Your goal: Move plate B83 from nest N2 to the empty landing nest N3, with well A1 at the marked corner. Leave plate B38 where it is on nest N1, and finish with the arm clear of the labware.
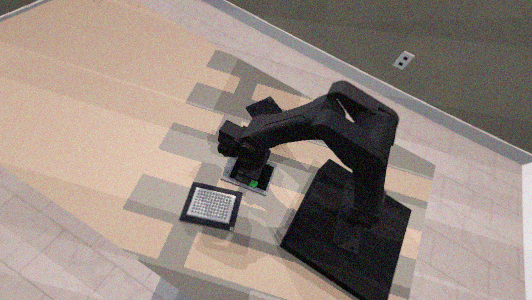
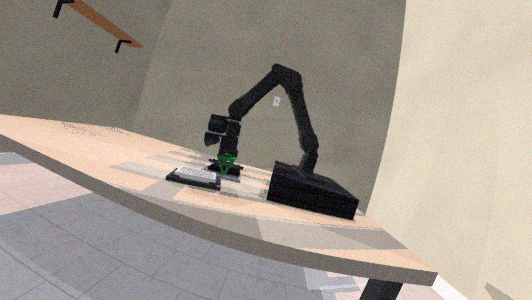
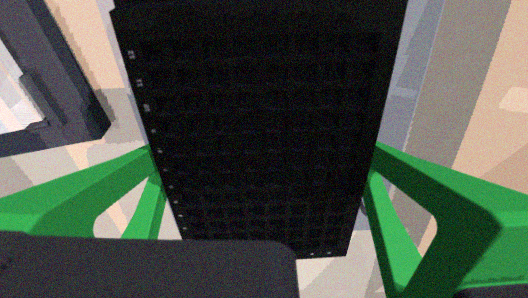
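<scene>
The black well plate B83 [image 1: 268, 174] [image 3: 258, 111] is on or just over the grey nest N2 [image 1: 227, 174] [image 3: 400, 92]; I cannot tell whether it still rests there. My gripper [image 1: 248, 175] [image 2: 225, 163] [image 3: 264, 149] reaches straight down, its green fingers shut on the plate's two long sides. The white plate B38 [image 1: 210, 204] [image 2: 194, 172] [image 3: 11, 115] sits on the dark nest N1 [image 1: 187, 213] [image 3: 54, 74], close beside N2. The empty dark nest N3 [image 1: 263, 106] lies behind N2, partly hidden by the arm.
The arm's black base block [image 1: 346, 224] [image 2: 312, 190] stands to the right of the nests. The table's curved front edge [image 2: 185, 219] runs below N1. A wall shelf [image 2: 103, 24] hangs far off at the upper left.
</scene>
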